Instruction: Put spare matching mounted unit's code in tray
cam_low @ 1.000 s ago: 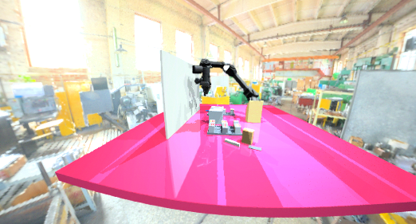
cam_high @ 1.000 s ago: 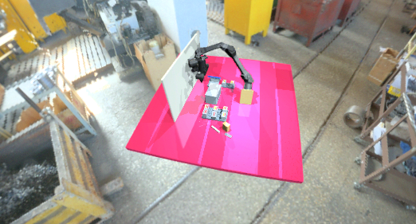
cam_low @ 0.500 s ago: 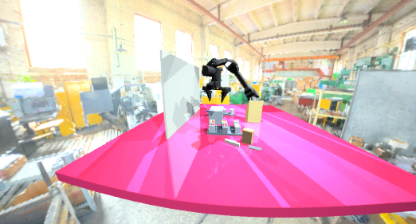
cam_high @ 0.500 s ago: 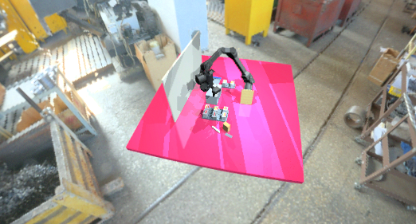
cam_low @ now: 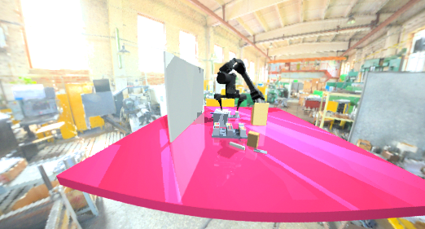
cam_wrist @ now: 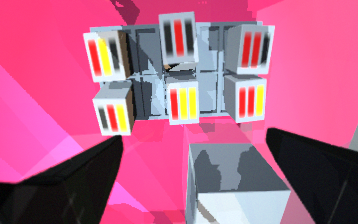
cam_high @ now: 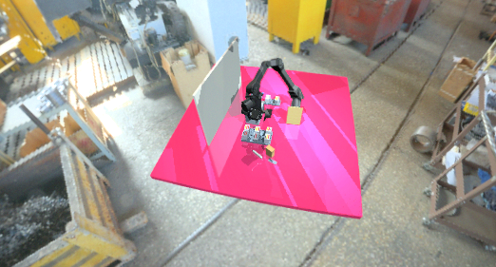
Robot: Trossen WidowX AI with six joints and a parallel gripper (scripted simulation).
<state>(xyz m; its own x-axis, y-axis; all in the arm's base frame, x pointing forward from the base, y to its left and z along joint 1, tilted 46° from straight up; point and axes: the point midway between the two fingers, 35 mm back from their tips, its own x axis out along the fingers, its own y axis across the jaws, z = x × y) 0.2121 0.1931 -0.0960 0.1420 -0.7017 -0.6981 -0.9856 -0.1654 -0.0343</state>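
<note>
Right now the grey rack is 130 mm below my gripper tip, 20 mm to the left of it and 10 mm behind it. From my gripper tip the other things lie so: brown block: 140 mm to the left, 130 mm behind, 110 mm below; then thin bar: 160 mm to the left, 130 mm below, 50 mm behind; then grey mounted unit: 150 mm to the right, 90 mm below, 70 mm ahead.
</note>
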